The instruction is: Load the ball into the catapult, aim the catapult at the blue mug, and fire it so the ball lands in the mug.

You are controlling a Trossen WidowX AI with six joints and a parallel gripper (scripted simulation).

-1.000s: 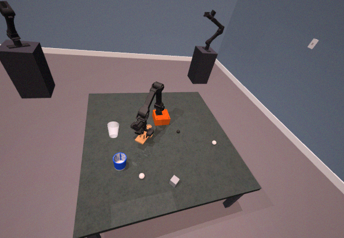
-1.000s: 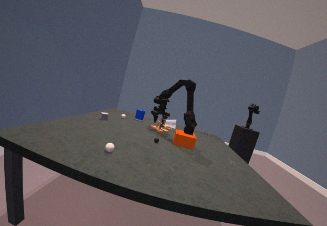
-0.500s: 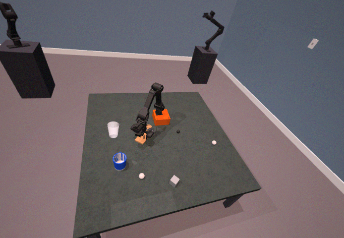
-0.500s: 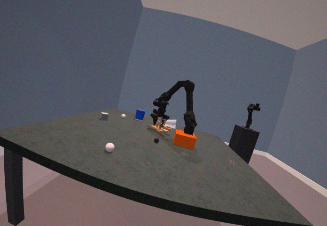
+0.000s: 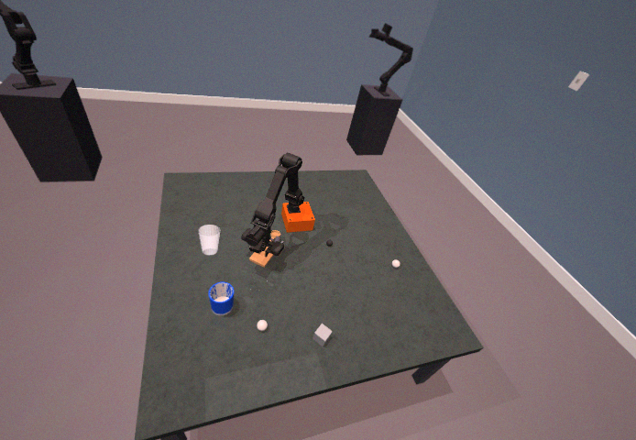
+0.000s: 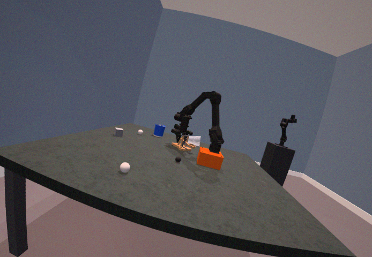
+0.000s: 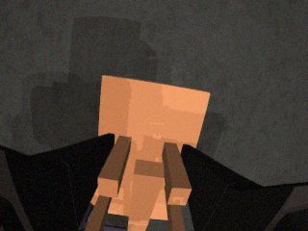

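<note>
Now: gripper tip 4 cm past the black ball, 35 cm to the right of it and 2 cm above it. Round my gripper tip: blue mug: 22 cm ahead, 19 cm to the right; grey cube: 43 cm ahead, 17 cm to the left, 1 cm below; wooden catapult: 5 cm behind, 6 cm to the left, 2 cm above.
</note>
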